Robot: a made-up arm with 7 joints. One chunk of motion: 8 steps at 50 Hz.
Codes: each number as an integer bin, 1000 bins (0 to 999) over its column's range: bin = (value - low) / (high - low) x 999, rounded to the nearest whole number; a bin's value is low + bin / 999 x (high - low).
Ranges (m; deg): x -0.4..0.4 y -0.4..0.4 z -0.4..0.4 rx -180..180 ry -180..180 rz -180..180
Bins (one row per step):
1: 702 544 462 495 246 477
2: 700 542 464 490 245 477
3: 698 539 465 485 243 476
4: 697 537 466 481 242 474
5: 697 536 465 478 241 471
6: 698 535 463 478 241 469
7: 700 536 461 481 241 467
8: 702 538 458 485 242 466
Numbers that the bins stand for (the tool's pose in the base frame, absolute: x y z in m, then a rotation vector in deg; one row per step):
1: 0.1622 0.0356 -0.0300 -1.62 -91.35 -8.11
2: 0.1606 0.0340 -0.0284 -3.42 -91.71 -8.11
3: 0.1590 0.0316 -0.0276 -5.23 -92.43 -8.47
4: 0.1582 0.0300 -0.0268 -6.67 -92.79 -9.19
5: 0.1582 0.0292 -0.0276 -7.75 -93.15 -10.27
6: 0.1590 0.0284 -0.0292 -7.75 -93.15 -10.99
7: 0.1606 0.0292 -0.0308 -6.67 -93.15 -11.71
8: 0.1622 0.0308 -0.0332 -5.23 -92.79 -12.07

